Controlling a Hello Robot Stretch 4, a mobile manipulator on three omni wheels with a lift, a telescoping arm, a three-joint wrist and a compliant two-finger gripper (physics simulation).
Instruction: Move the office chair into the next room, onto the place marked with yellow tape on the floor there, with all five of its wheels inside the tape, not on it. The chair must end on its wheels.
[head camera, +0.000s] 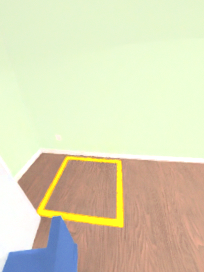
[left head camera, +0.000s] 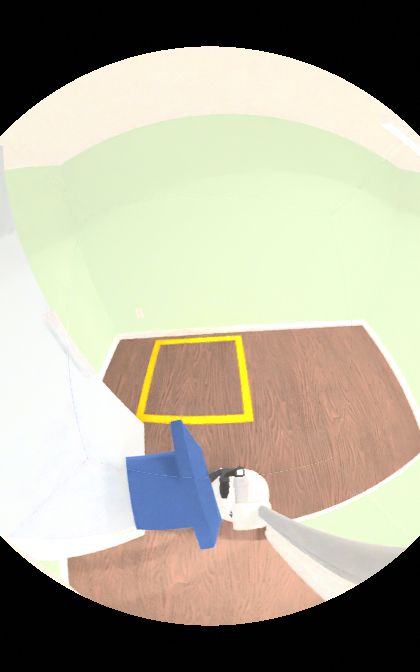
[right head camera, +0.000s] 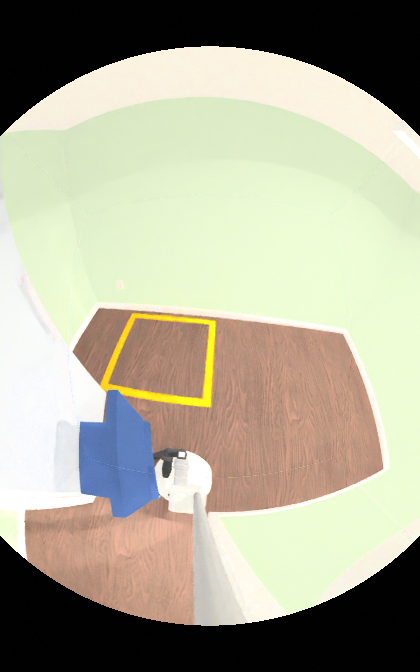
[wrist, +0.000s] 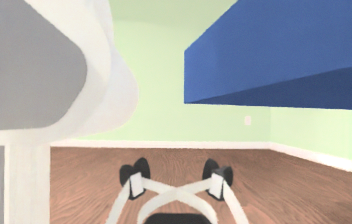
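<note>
The blue office chair (head camera: 62, 247) (left head camera: 162, 492) (right head camera: 132, 460) is close on the robot's left, beside the white door panel. Its backrest is on the robot's side and its seat is toward the panel. Its wheels are hidden, so I cannot tell whether all of them stand on the floor. In the wrist view a blue part of the chair (wrist: 270, 55) hangs at the upper right, above and apart from the fingers. The yellow tape rectangle (head camera: 120, 190) (left head camera: 244, 380) (right head camera: 210, 360) lies beyond the chair, which is outside it. My gripper (wrist: 176, 171) is open and empty, low over the floor.
The white door panel (head camera: 12, 220) (left head camera: 50, 425) (right head camera: 40, 410) stands on the left, close to the seat. Green walls with white skirting stand behind and right of the tape. A white rounded robot part (wrist: 115, 95) fills the wrist view's left side.
</note>
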